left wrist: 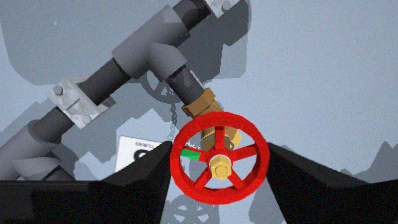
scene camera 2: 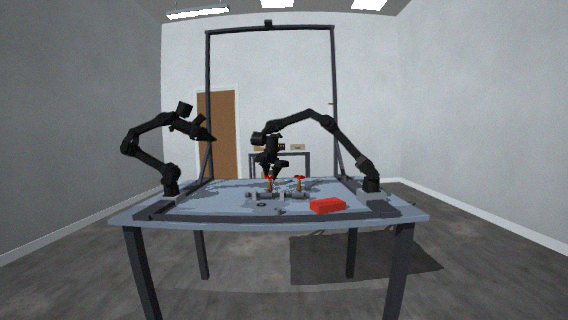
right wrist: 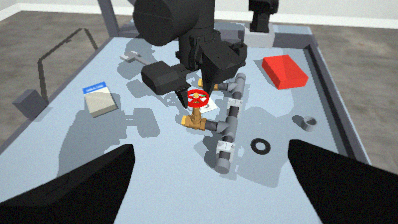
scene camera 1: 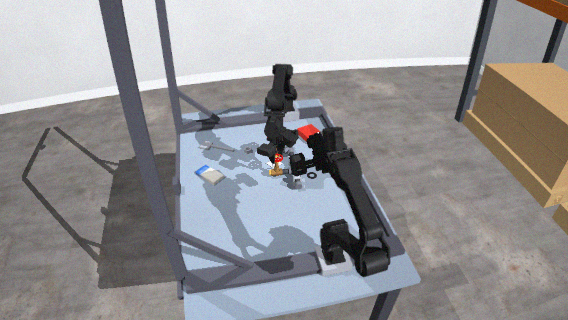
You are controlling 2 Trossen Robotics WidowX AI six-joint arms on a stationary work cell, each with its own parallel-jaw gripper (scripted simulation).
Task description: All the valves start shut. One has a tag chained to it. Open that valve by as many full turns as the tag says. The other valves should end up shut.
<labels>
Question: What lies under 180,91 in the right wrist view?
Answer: My left gripper.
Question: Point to a blue-and-beige box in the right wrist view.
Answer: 98,98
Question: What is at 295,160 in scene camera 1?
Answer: My right gripper.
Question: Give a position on a red handwheel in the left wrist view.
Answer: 241,188
</labels>
